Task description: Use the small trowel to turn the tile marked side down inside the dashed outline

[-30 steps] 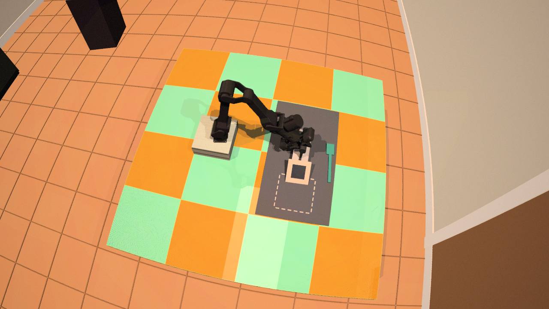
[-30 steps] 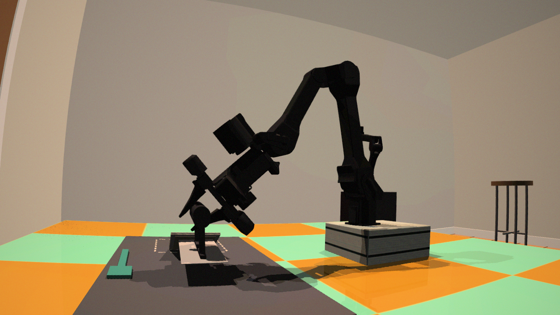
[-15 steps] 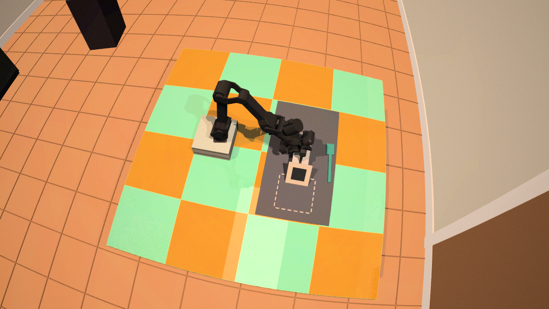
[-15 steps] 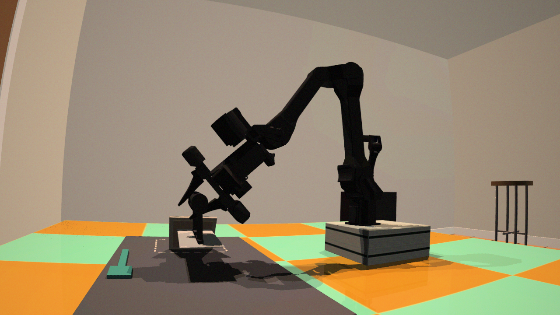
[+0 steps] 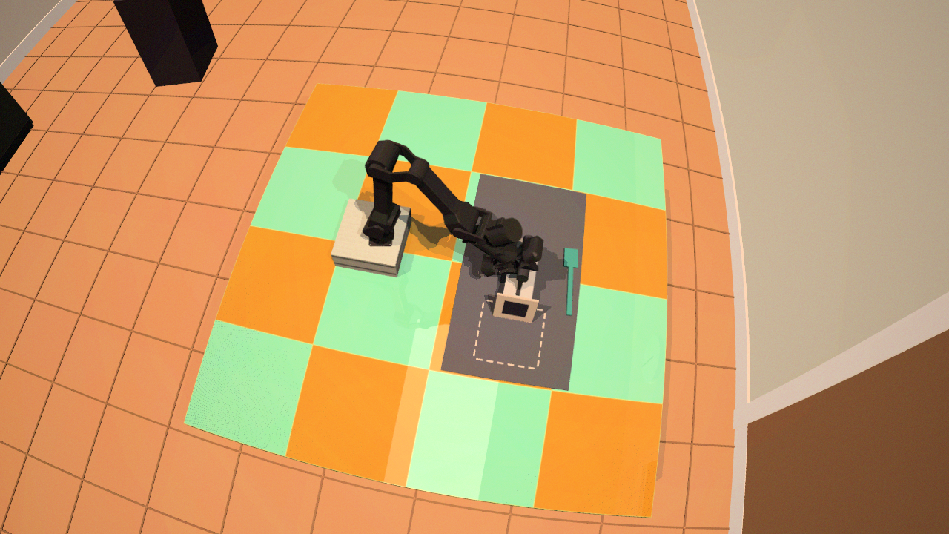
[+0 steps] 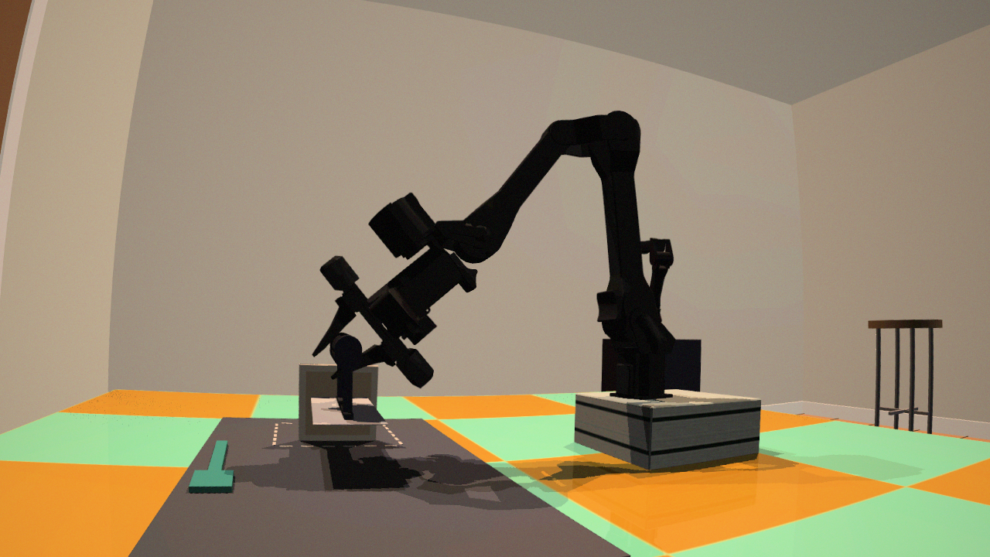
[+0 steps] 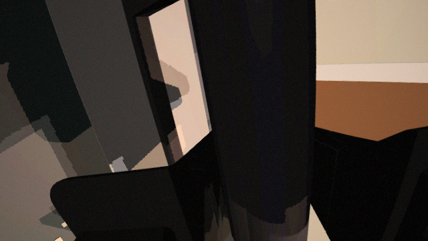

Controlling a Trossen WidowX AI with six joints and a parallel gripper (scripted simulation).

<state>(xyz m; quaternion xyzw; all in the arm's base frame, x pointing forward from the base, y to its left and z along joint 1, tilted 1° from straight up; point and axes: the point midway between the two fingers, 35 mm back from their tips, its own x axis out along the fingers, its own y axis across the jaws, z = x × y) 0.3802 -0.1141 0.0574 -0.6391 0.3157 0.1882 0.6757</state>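
Now: the pale tile 40 mm behind my gripper tip, 80 mm to the right of it and 60 mm below it. The rest, counted from my gripper tip: small trowel: 30 mm behind, 10 mm below; grey mat: 10 mm behind, 50 mm to the left, 130 mm below; green trowel-like tool: 130 mm ahead, 50 mm to the left, 110 mm below.
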